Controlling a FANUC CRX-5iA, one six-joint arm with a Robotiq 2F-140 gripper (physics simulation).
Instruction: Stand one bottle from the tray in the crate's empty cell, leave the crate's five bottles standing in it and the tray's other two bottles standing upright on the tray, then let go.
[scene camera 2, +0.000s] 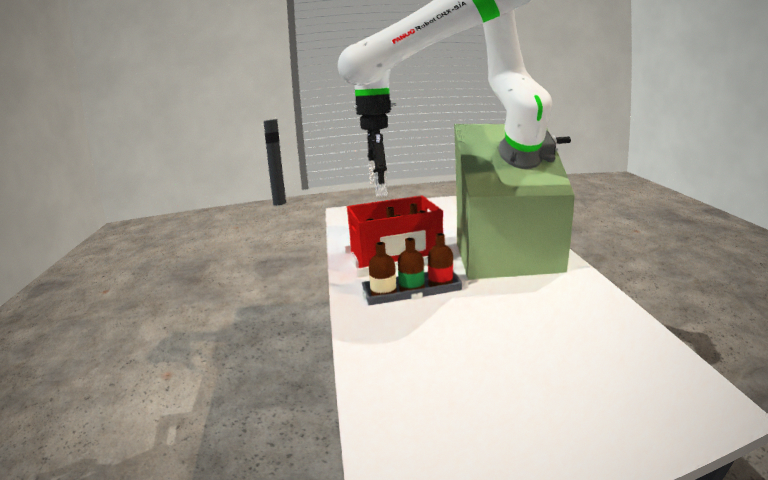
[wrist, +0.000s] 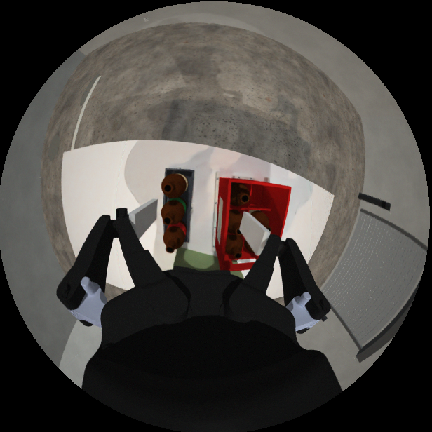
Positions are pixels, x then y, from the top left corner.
Labels:
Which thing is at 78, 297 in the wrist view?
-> My gripper.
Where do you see my gripper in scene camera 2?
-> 378, 189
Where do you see a cream-labelled bottle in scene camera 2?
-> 382, 274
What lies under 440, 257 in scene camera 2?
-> A red-labelled bottle.

